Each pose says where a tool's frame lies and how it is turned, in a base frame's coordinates. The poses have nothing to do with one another.
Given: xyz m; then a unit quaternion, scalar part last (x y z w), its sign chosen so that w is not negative.
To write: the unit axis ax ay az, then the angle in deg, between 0 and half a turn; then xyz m. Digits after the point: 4 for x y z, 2 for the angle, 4 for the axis.
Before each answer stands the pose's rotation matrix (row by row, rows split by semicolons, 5 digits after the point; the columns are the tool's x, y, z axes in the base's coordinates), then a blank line. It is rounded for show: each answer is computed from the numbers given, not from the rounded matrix.
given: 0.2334 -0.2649 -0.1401 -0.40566 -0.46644 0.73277 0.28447
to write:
-0.50903 -0.03847 -0.85989; 0.79533 -0.40302 -0.45279; -0.32913 -0.91438 0.23575

-0.4231 -0.4865 0.7643 146.95 0.2334 -0.2649 -0.1401
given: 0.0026 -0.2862 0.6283 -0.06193 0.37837 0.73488 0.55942
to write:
-0.36643 -0.86908 0.33231; 0.77535 -0.08777 0.62540; -0.51436 0.48682 0.70600

-0.0747 0.4565 0.8866 111.97 0.0026 -0.2862 0.6283
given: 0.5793 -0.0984 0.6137 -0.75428 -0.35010 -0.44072 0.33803
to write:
0.36640 0.82609 0.42816; 0.23019 -0.52633 0.81853; 0.90154 -0.20135 -0.38301

-0.8015 -0.3720 -0.4683 140.49 0.5793 -0.0984 0.6137
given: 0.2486 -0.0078 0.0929 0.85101 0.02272 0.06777 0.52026
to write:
0.98978 -0.03185 0.13899; 0.10919 -0.45763 -0.88242; 0.09171 0.88857 -0.44947

0.9965 0.0266 0.0794 117.30 0.2486 -0.0078 0.0929
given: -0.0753 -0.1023 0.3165 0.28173 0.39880 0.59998 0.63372
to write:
-0.03804 -0.53574 0.84353; 0.98516 0.12130 0.12147; -0.16739 0.83563 0.52317

0.3642 0.5155 0.7756 101.35 -0.0753 -0.1023 0.3165
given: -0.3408 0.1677 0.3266 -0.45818 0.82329 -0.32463 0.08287
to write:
-0.56640 -0.70063 0.43394; -0.80824 0.36936 -0.45860; 0.16103 -0.61048 -0.77549

-0.4598 0.8261 -0.3258 170.49 -0.3408 0.1677 0.3266
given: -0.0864 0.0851 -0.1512 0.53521 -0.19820 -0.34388 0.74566
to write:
0.68493 0.30068 -0.66368; -0.72500 0.19059 -0.66186; -0.07252 0.93449 0.34853

0.8032 -0.2975 -0.5161 83.57 -0.0864 0.0851 -0.1512
